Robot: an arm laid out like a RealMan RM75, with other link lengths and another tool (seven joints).
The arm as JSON. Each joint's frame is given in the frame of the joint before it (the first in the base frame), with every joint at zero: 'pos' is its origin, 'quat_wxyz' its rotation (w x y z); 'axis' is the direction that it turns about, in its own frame. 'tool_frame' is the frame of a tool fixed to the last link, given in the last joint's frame.
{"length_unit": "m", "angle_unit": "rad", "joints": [
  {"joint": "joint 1", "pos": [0.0, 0.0, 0.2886], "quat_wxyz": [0.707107, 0.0, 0.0, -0.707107], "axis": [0.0, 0.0, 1.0]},
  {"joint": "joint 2", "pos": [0.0, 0.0, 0.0], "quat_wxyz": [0.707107, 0.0, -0.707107, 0.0], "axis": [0.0, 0.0, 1.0]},
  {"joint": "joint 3", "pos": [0.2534, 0.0, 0.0], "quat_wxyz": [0.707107, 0.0, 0.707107, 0.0], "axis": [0.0, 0.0, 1.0]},
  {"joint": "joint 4", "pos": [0.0, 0.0, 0.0], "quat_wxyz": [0.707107, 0.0, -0.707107, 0.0], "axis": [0.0, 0.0, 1.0]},
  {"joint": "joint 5", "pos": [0.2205, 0.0, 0.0], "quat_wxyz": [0.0, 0.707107, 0.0, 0.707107], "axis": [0.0, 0.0, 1.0]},
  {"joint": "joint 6", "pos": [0.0, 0.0, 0.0], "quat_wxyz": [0.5, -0.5, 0.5, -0.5], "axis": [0.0, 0.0, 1.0]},
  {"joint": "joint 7", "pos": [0.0, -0.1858, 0.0], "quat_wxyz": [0.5, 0.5, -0.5, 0.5], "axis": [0.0, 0.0, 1.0]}
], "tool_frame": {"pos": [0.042, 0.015, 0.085], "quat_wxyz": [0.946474, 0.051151, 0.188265, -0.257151]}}
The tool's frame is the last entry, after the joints.
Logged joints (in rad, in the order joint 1, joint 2, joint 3, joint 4, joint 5, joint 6, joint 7), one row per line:
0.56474 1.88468 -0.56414 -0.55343 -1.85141 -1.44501 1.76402
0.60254 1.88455 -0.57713 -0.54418 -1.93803 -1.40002 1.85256
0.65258 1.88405 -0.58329 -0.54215 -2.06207 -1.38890 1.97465
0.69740 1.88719 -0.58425 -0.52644 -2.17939 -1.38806 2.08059
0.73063 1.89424 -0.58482 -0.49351 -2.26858 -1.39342 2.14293
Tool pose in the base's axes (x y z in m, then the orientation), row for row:
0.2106 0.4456 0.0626 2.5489 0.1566 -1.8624
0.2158 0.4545 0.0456 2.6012 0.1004 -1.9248
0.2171 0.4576 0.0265 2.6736 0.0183 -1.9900
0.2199 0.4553 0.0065 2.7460 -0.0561 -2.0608
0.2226 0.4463 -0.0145 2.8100 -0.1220 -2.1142
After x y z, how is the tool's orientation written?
As angles about the fixed x, y, z axes (roll, pitch, yaw), in radians.
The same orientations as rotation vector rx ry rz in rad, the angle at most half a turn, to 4 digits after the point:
1.7227 -2.2035 -0.8160
1.6465 -2.2951 -0.7230
1.5540 -2.3824 -0.5828
1.4558 -2.4577 -0.4497
1.3775 -2.5008 -0.3304

